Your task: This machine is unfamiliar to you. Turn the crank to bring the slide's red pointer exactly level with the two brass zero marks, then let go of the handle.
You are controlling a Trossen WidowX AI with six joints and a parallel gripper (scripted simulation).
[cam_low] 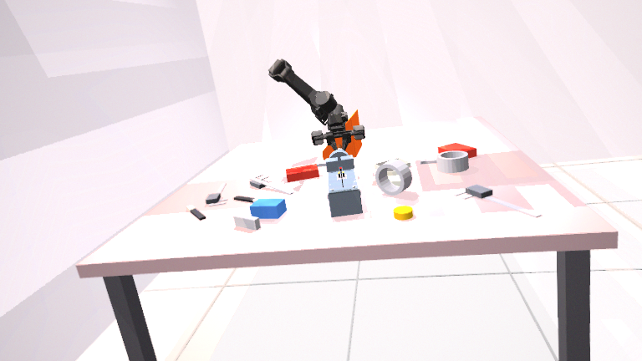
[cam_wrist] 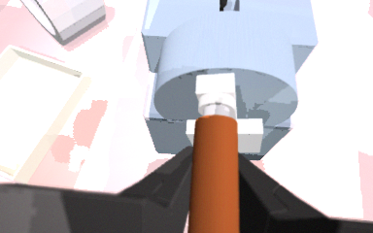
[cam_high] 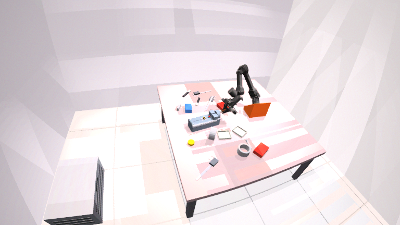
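My gripper tip is 120 mm short of the red pointer, 10 mm to the right of it and 10 mm above it. From my gripper tip the other things lie so: orange handle 20 mm behind, 20 mm above; then yellow disc 320 mm ahead, 190 mm to the left, 90 mm below; then blue block 240 mm ahead, 210 mm to the right, 80 mm below.
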